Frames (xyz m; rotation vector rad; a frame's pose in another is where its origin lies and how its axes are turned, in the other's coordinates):
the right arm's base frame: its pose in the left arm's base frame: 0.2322 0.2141 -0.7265 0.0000 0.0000 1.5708
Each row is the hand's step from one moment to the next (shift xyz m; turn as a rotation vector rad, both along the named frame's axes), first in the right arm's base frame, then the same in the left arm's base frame.
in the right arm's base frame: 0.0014 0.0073 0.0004 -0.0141 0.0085 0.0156
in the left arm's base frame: -0.0073 0.0014 0.0004 -0.0085 -0.0141 0.0156
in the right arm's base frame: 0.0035 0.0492 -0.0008 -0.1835 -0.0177 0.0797
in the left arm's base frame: -0.0492 0.0035 -0.0008 0.0177 -0.1835 0.0797
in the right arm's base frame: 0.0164 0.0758 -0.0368 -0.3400 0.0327 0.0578
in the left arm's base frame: -0.0758 0.0164 -0.0368 -0.0327 -0.3400 0.0578
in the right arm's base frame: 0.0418 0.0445 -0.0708 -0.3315 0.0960 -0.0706
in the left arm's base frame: -0.0445 0.0418 -0.0708 -0.0960 -0.3315 -0.0706
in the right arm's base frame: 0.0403 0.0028 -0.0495 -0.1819 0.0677 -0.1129
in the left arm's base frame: -0.0028 0.0403 -0.0495 -0.0677 -0.1819 -0.1129
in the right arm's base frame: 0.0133 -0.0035 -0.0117 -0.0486 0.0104 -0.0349
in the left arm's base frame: 0.0035 0.0133 -0.0117 -0.0104 -0.0486 -0.0349
